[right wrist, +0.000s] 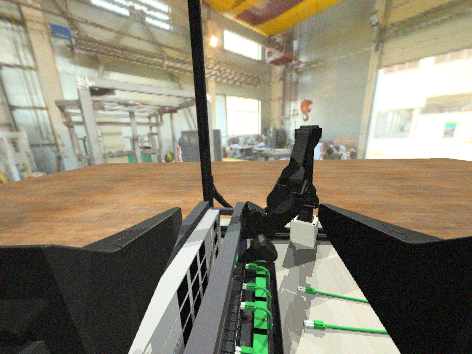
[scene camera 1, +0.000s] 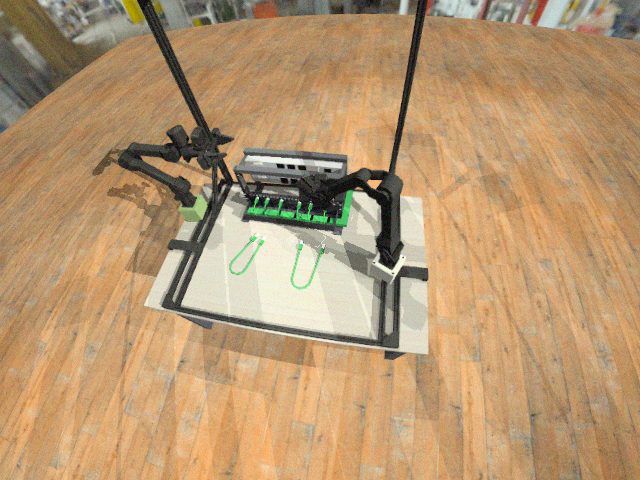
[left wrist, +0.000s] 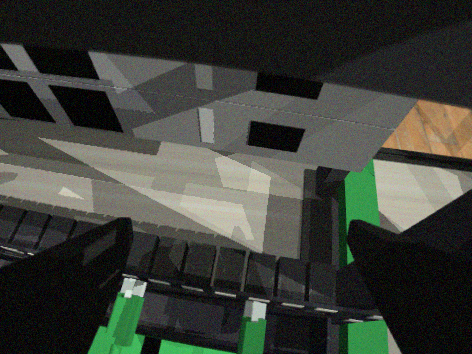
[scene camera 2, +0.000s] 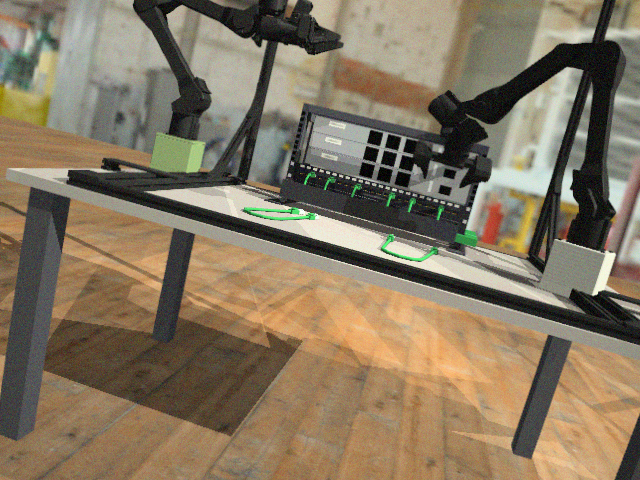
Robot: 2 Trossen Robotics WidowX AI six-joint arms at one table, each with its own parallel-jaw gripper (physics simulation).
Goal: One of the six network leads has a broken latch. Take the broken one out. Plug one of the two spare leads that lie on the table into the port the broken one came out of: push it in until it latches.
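Places are measured from the left arm's base along level axes (x up, y ahead, z left), in metres.
Pixels of known places: left gripper, fingertip midpoint: [left wrist: 242, 229] [scene camera 2: 442, 182]; right gripper, fingertip midpoint: [right wrist: 249, 211] [scene camera 1: 230, 146] [scene camera 2: 342, 41]; left arm's base at its link origin: [right wrist: 305, 218] [scene camera 1: 389, 260] [scene camera 2: 585, 246]; right arm's base at its link origin: [scene camera 1: 189, 202] [scene camera 2: 181, 137].
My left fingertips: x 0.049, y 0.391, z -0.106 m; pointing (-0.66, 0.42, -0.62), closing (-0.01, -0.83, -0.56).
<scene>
For each thing: its top centre in the pictures, then the offset to it from my left fingertips.
- black patch panel at its top centre: [scene camera 2: 371, 200] [right wrist: 260, 336] [scene camera 1: 289, 211] dz +0.123, dx -0.086, dy +0.114 m
- rack with grey units, top centre: [right wrist: 221, 251] [scene camera 2: 394, 124] [scene camera 1: 286, 169] dz +0.056, dx +0.112, dy +0.144 m
Six green network leads are plugged in a row into the black patch panel [scene camera 2: 377, 208]; two of them, one lead [left wrist: 126, 312] and another lead [left wrist: 252, 332], show in the left wrist view. Which latch is broken cannot be told. Two spare green leads lie in U shapes on the table: the left one [scene camera 1: 262, 242] [scene camera 2: 294, 210] and the right one [scene camera 1: 300, 246] [scene camera 2: 435, 251], whose plug ends also appear in the right wrist view. My left gripper [scene camera 2: 445, 175] [left wrist: 242, 229] is open and empty above the panel's right part. My right gripper [scene camera 1: 227, 146] [scene camera 2: 338, 44] is open, empty and high at the left.
A rack with grey units [scene camera 1: 258, 161] [scene camera 2: 330, 149] stands behind the panel. A green part [scene camera 1: 348, 204] [scene camera 2: 466, 238] [left wrist: 362, 200] stands at the rack's right end. Black frame bars [scene camera 1: 279, 328] edge the table. Tall black posts [scene camera 1: 180, 82] [right wrist: 200, 100] rise near the back corners.
</scene>
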